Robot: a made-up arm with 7 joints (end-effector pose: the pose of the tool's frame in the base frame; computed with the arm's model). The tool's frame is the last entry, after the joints.
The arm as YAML. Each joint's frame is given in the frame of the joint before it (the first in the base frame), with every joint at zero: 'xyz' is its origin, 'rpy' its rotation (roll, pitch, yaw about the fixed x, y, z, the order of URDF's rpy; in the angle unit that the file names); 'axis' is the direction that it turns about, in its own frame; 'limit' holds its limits. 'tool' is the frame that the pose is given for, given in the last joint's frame.
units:
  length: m
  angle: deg
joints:
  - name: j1
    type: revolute
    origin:
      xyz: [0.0, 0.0, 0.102]
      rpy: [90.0, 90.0, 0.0]
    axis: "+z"
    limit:
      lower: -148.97
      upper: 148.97
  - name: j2
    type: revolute
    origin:
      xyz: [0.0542, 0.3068, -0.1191]
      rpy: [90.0, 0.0, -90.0]
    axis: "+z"
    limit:
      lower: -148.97
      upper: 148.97
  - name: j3
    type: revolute
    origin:
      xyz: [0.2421, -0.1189, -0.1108]
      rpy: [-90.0, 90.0, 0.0]
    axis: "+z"
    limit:
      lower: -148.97
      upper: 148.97
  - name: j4
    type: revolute
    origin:
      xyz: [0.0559, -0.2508, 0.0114]
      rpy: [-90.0, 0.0, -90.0]
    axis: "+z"
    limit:
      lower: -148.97
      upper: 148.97
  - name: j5
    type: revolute
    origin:
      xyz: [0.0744, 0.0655, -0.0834]
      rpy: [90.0, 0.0, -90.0]
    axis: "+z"
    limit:
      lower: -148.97
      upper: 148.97
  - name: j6
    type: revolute
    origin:
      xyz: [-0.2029, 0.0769, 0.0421]
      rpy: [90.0, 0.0, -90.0]
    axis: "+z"
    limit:
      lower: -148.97
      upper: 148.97
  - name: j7
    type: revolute
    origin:
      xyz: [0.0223, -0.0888, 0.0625]
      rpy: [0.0, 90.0, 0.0]
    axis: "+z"
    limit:
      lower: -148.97
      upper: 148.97
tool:
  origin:
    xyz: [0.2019, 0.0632, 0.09]
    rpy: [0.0, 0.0, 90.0]
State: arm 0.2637 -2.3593 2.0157 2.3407 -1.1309 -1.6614 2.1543
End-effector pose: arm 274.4 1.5 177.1 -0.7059 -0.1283 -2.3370
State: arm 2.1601 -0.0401 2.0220 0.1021 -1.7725 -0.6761 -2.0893
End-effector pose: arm 196.3 84.6 885.7 -0.9517 0.1215 -0.0642
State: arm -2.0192 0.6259 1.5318 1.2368 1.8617 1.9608 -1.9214
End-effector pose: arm -439.1 -273.5 344.4 -3.0296 0.8979 2.2850
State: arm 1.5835 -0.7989 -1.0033 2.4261 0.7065 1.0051 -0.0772
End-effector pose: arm -61.8 332.3 209.6 2.8686 1.2481 -0.1649
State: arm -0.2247 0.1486 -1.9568 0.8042 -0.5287 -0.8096 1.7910
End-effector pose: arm -125.5 498.0 -17.6 1.6797 -0.0153 2.5951
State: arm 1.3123 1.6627 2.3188 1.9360 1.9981 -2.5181 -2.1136
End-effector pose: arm 630.1 -394.7 417.5 -1.7052 -0.8838 2.7578
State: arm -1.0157 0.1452 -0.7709 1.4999 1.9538 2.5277 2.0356
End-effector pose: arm 391.4 250.1 19.4 2.8362 -0.3339 -0.4193
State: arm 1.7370 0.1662 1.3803 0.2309 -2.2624 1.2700 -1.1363
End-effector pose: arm 380.8 336.9 339.3 -0.3063 1.3518 2.7618
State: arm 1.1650 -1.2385 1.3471 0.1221 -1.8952 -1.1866 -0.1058
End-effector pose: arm 632.4 463.4 148.8 0.2179 -1.5371 -3.1319
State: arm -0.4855 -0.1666 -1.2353 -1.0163 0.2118 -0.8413 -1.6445
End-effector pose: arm -49.3 232.0 625.9 -1.2401 0.7788 -2.2727
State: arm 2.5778 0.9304 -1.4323 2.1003 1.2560 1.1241 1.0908
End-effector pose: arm -291.5 -1.6 351.8 -2.3618 -0.8991 2.6107
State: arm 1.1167 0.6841 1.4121 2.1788 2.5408 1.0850 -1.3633
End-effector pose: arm 466.3 172.8 -179.9 -0.8493 -1.3063 -2.5603
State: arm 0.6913 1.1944 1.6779 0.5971 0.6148 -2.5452 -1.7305
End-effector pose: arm -72.3 130.8 9.5 -1.9634 -0.3927 0.4105
